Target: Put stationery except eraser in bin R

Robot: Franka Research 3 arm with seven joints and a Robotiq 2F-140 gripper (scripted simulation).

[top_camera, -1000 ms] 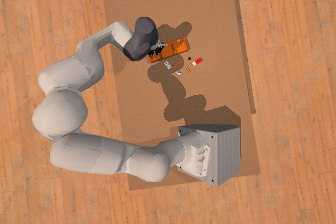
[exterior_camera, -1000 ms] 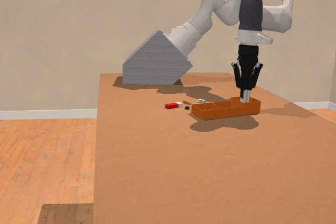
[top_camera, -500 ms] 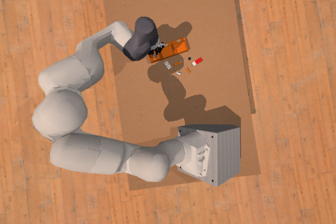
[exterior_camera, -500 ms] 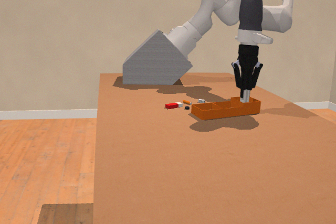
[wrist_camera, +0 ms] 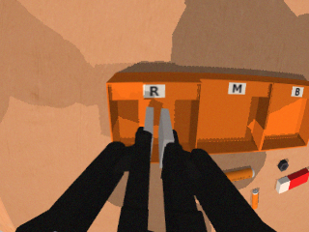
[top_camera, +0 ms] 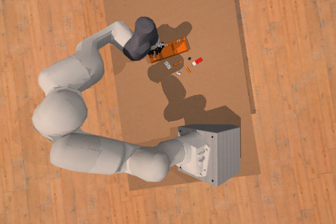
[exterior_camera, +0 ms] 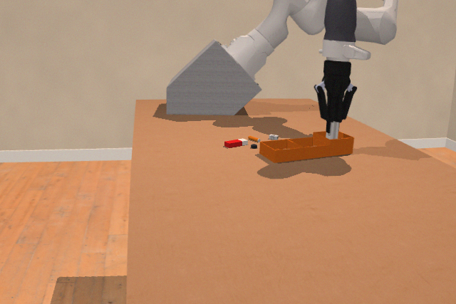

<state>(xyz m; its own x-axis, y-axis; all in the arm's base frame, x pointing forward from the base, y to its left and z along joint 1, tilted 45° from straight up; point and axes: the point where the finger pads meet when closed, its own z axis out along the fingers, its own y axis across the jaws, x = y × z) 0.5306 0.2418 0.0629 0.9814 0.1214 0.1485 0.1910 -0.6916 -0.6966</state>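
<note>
Right now my hand is 140 mm to the left of the small grey piece, 120 mm past it and 40 mm above it. Round my hand: white domino 80 mm to the right, 60 mm behind, 50 mm below; then small black piece 220 mm to the right, 50 mm below, 20 mm behind; then orange bin 80 mm to the right, 30 mm below, 30 mm ahead.
</note>
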